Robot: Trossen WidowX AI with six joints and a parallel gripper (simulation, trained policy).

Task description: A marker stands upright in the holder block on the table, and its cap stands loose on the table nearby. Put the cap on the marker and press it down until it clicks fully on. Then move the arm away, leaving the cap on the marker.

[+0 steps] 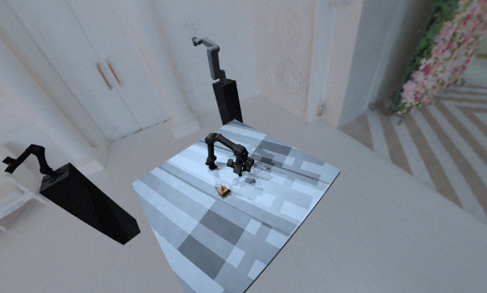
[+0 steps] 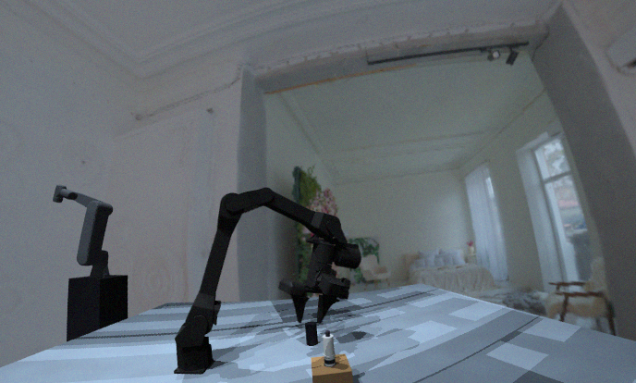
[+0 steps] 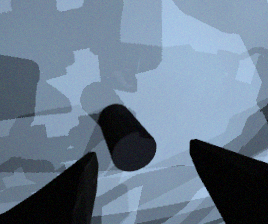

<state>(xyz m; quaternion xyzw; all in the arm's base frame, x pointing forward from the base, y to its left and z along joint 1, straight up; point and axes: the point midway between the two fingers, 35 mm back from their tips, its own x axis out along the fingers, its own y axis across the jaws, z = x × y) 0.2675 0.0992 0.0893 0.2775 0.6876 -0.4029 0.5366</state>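
My gripper tip is now 30 mm above the dark cap. The rest, counted from my gripper tip: white marker (30 mm ahead, 190 mm to the right, 20 mm above); then holder block (30 mm ahead, 190 mm to the right, 40 mm below).
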